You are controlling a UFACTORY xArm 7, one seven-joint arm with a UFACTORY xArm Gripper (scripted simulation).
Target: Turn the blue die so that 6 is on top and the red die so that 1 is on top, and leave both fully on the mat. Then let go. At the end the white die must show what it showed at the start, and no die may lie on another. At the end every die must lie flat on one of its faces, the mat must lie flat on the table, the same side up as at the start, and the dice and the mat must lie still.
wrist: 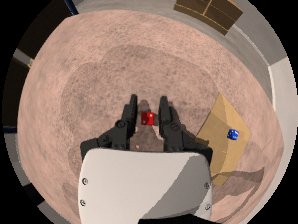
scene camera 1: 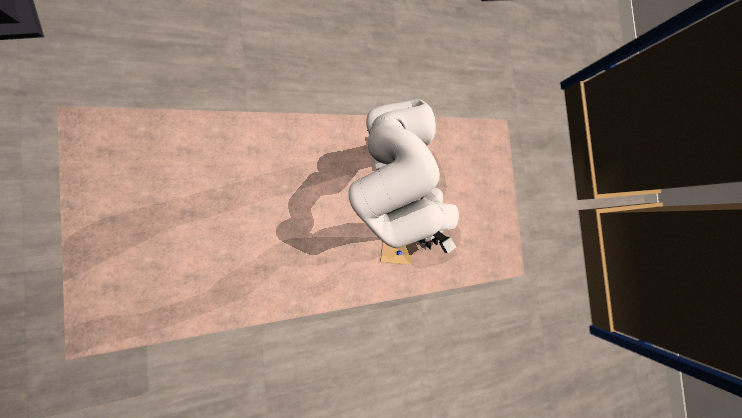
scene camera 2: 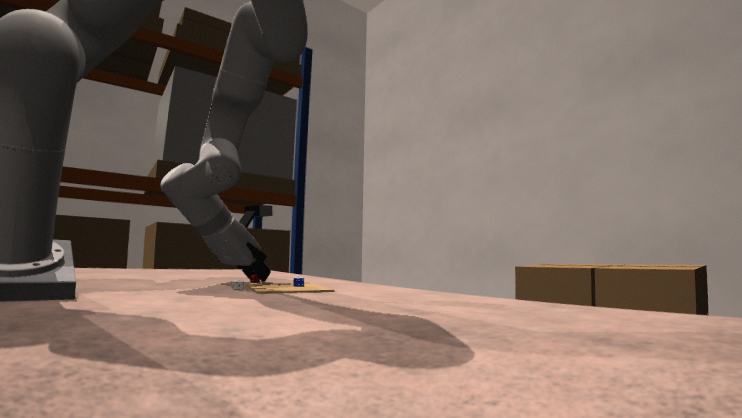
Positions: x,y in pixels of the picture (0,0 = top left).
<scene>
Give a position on a tan mat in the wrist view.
226,153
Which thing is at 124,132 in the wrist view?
The gripper.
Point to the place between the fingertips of the gripper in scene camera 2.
261,276
</scene>
